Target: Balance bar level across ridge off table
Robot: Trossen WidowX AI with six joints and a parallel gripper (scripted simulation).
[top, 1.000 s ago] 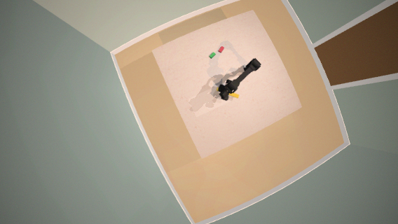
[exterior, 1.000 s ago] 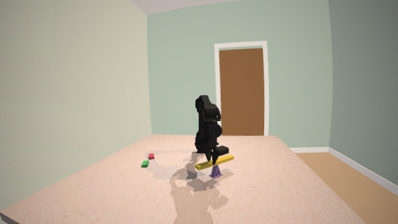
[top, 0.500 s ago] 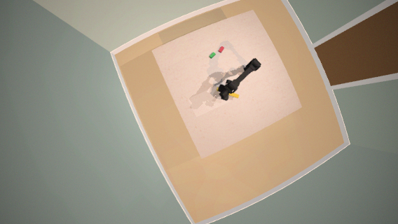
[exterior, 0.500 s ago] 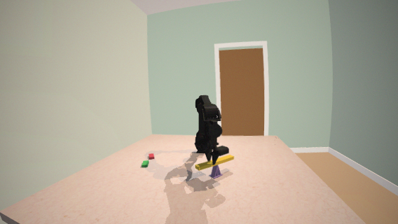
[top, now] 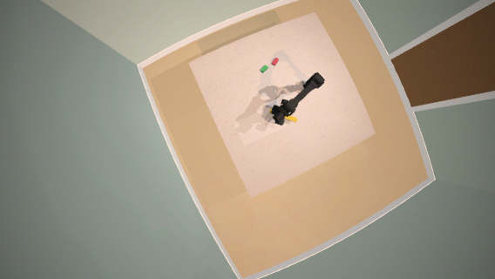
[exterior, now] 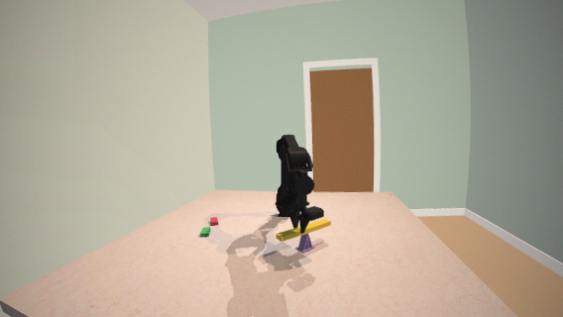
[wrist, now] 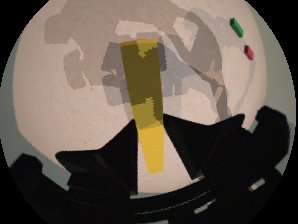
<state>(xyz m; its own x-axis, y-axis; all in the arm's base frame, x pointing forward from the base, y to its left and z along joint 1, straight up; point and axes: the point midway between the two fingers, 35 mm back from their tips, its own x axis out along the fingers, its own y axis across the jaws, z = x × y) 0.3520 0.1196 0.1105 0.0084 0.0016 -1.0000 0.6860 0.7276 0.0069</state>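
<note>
Now: gripper tip 2 cm to the right of the long yellow bar and 2 cm past it. Round my gripper tip: small green block 41 cm to the right, 7 cm below, 7 cm behind; then small red block 44 cm to the right, 19 cm behind, 7 cm below.
</note>
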